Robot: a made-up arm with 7 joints. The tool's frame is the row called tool.
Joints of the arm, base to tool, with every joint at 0 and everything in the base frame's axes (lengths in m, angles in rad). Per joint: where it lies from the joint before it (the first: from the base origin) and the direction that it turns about. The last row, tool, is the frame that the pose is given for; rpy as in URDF.
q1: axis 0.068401 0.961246 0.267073 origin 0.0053 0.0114 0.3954
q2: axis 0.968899 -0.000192 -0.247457 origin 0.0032 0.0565 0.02
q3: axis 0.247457 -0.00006 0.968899 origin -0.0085 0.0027 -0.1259
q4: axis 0.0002 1 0.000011 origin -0.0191 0.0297 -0.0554
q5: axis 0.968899 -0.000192 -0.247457 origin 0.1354 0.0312 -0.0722
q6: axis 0.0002 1 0.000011 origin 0.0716 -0.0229 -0.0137
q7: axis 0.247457 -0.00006 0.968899 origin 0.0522 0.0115 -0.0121
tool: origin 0.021 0.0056 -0.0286 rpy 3.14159 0 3.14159
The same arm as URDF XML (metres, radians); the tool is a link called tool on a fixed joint. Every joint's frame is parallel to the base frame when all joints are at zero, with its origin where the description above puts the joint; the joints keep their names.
<robot name="arm">
<joint name="q1" type="continuous"><parent link="base_link"/><child link="link1"/><origin xyz="0.0053 0.0114 0.3954" rpy="0.0000 0.0000 0.0000"/><axis xyz="0.068403 0.961235 0.26711"/></joint>
<joint name="q2" type="continuous"><parent link="link1"/><child link="link2"/><origin xyz="0.0032 0.0565 0.0200" rpy="0.0000 0.0000 0.0000"/><axis xyz="0.968889 -0.0002 -0.247497"/></joint>
<joint name="q3" type="continuous"><parent link="link2"/><child link="link3"/><origin xyz="-0.0085 0.0027 -0.1259" rpy="0.0000 0.0000 0.0000"/><axis xyz="0.247497 -0.0001 0.968889"/></joint>
<joint name="q4" type="continuous"><parent link="link3"/><child link="link4"/><origin xyz="-0.0191 0.0297 -0.0554" rpy="0.0000 0.0000 0.0000"/><axis xyz="0.0002 1 0"/></joint>
<joint name="q5" type="continuous"><parent link="link4"/><child link="link5"/><origin xyz="0.1354 0.0312 -0.0722" rpy="0.0000 0.0000 0.0000"/><axis xyz="0.968889 -0.0002 -0.247497"/></joint>
<joint name="q6" type="continuous"><parent link="link5"/><child link="link6"/><origin xyz="0.0716 -0.0229 -0.0137" rpy="0.0000 0.0000 0.0000"/><axis xyz="0.0002 1 0"/></joint>
<joint name="q7" type="continuous"><parent link="link6"/><child link="link7"/><origin xyz="0.0522 0.0115 -0.0121" rpy="0.0000 0.0000 0.0000"/><axis xyz="0.247497 -0.0001 0.968889"/></joint>
<joint name="tool_fixed" type="fixed"><parent link="link7"/><child link="tool"/><origin xyz="0.0210 0.0056 -0.0286" rpy="3.1416 0.0000 3.1416"/></joint>
<link name="base_link"/>
<link name="link1"/>
<link name="link2"/>
<link name="link3"/>
<link name="link4"/>
<link name="link5"/>
<link name="link6"/>
<link name="link7"/>
<link name="tool"/>
</robot>

